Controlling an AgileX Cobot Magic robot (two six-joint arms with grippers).
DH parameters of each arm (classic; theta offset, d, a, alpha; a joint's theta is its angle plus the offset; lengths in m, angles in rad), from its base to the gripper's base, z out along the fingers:
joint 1: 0 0.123 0 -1.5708
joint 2: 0.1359 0 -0.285 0
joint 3: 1.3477 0 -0.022 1.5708
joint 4: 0 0.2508 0 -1.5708
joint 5: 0 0 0.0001 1.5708
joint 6: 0 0.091 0 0
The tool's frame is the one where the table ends.
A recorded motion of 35 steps. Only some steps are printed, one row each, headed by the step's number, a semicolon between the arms.
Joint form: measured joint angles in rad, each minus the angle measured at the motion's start. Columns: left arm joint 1, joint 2, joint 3, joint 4, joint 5, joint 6; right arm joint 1, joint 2, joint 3, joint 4, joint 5, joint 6.
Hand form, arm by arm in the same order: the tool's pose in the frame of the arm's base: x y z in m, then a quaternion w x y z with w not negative. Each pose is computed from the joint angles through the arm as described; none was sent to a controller.
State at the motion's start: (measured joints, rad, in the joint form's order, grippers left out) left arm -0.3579 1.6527 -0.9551 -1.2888 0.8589 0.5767; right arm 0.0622 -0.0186 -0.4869 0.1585 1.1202 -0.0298
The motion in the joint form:
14: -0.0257 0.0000 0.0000 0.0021 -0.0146 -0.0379; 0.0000 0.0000 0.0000 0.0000 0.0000 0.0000
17: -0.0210 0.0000 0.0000 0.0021 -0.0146 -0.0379; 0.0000 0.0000 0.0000 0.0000 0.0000 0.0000
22: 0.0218 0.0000 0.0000 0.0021 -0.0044 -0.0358; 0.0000 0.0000 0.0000 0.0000 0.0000 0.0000
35: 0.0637 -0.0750 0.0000 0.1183 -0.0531 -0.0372; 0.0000 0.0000 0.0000 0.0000 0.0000 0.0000
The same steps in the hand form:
14: 0.2706 -0.1797 0.2253 0.08277 0.02252 0.88074 -0.46576; -0.0101 0.0123 0.2697 0.49540 -0.04536 0.86311 0.08700
17: 0.2715 -0.1784 0.2253 0.08386 0.02045 0.88079 -0.46557; -0.0101 0.0123 0.2697 0.49540 -0.04536 0.86311 0.08700
22: 0.2780 -0.1670 0.2256 0.09043 0.00479 0.88021 -0.46586; -0.0101 0.0123 0.2697 0.49540 -0.04536 0.86311 0.08700
35: 0.2778 -0.1474 0.2419 0.14856 0.02951 0.89257 -0.42471; -0.0101 0.0123 0.2697 0.49540 -0.04536 0.86311 0.08700

